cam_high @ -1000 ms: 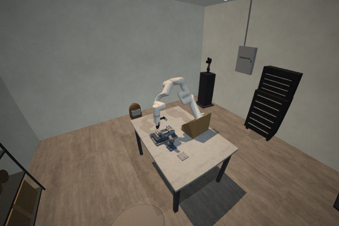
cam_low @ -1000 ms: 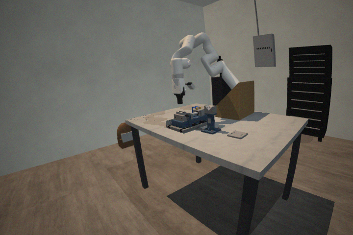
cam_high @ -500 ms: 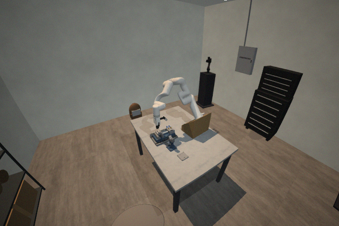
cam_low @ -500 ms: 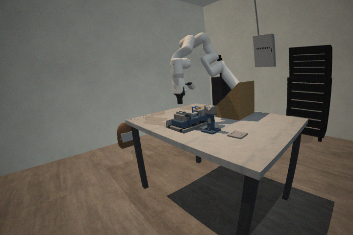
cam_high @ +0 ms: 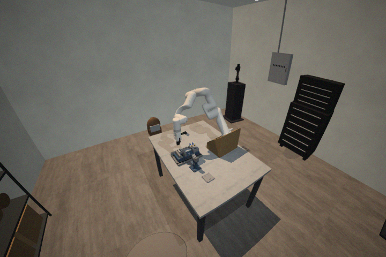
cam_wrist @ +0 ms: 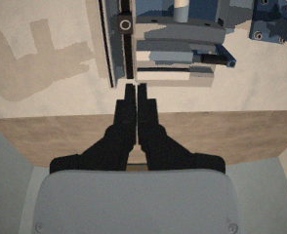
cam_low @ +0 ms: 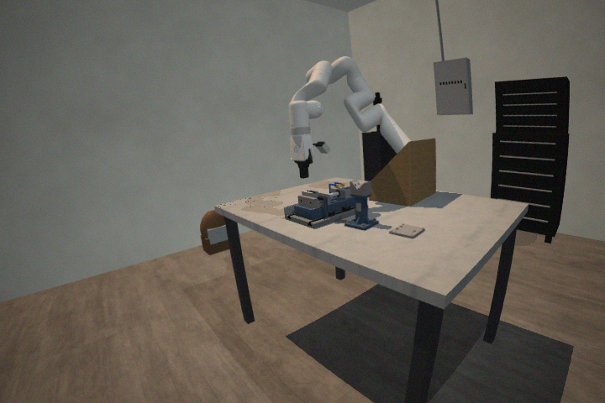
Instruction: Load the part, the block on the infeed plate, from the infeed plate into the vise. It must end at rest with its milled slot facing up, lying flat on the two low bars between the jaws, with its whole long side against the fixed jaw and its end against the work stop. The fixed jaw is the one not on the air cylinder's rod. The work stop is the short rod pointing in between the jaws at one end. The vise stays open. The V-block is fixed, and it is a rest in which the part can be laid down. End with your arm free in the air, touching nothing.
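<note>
My hand is 8 cm above the part and 3 cm to the right of it. Round my hand: moving jaw (10 cm below, 5 cm to the left, 4 cm behind); air cylinder rod (10 cm below, 9 cm behind, 4 cm to the left); work stop (9 cm to the left, 9 cm below, 1 cm behind).
</note>
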